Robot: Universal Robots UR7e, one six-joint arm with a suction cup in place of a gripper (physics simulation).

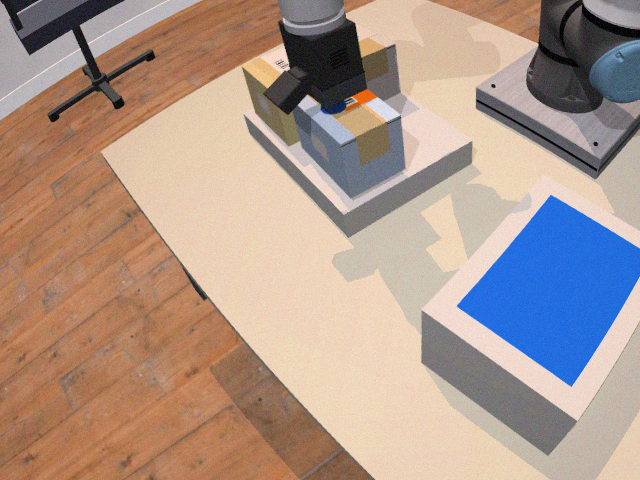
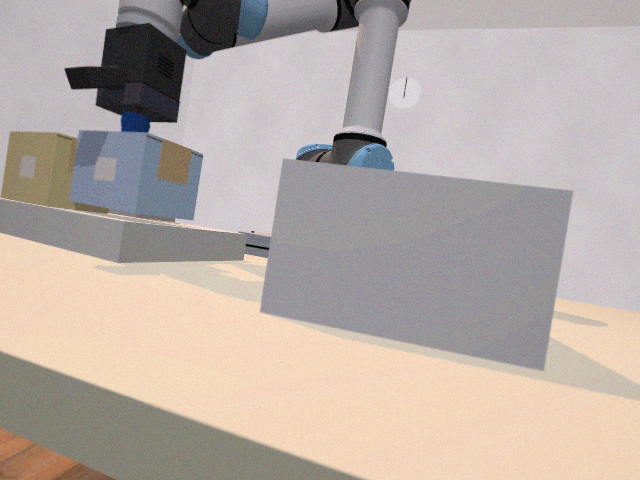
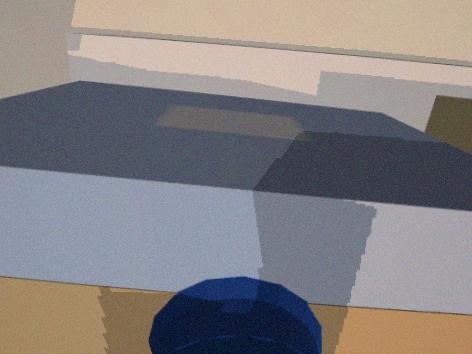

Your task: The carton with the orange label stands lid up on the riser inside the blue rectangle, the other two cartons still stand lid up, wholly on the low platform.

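Places are measured from the arm's base along level axes (x ahead, y left, z up), in metres.
Pixels of known places: end effector, tool point: [image 1: 335, 113] [image 3: 235, 301]; arm's base, origin of the base link: [image 1: 565, 88].
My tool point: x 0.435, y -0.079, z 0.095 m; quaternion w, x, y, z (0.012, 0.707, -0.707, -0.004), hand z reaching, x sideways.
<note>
For each thing: its top centre in the pictures, then the offset to it from my tool point.
- blue-grey carton, middle of its top: [image 1: 342, 103] [image 2: 143, 141] 0.004 m left, 0.011 m back, 0.014 m up
- orange label, middle of its top: [image 1: 346, 90] 0.018 m right, 0.032 m back, 0.014 m up
- low platform, middle of its top: [image 1: 350, 122] [image 2: 126, 216] 0.081 m right, 0.064 m back, 0.097 m down
- tan carton, middle of its top: [image 1: 280, 68] [image 2: 65, 141] 0.159 m right, 0.001 m back, 0.007 m up
- third carton, middle of its top: [image 1: 350, 39] 0.159 m right, 0.134 m back, 0.006 m up
- riser, middle of its top: [image 1: 563, 279] [image 2: 404, 198] 0.368 m left, 0.050 m back, 0.025 m down
- blue rectangle, middle of its top: [image 1: 563, 279] 0.368 m left, 0.050 m back, 0.025 m down
The blue-grey carton [image 1: 356, 154] [image 2: 129, 180] [image 3: 114, 228] with the orange label [image 1: 367, 95] stands lid up at the front of the low platform [image 1: 439, 139] [image 2: 129, 240]. My suction cup [image 1: 333, 108] [image 2: 134, 123] [image 3: 234, 316] presses on its taped lid, and the carton seems to hang just above the platform. A tan carton [image 1: 269, 108] [image 2: 35, 165] stands upright behind it on the left. A third carton [image 1: 385, 64] stands at the back, partly hidden by the arm. The riser [image 1: 490, 361] [image 2: 413, 258] with the blue rectangle [image 1: 558, 284] stands at the right, bare.
The robot's base plate [image 1: 558, 118] sits at the back right of the table, between platform and riser. A black stand [image 1: 92, 77] is on the wooden floor at the far left. The table's edge runs close in front of the riser.
</note>
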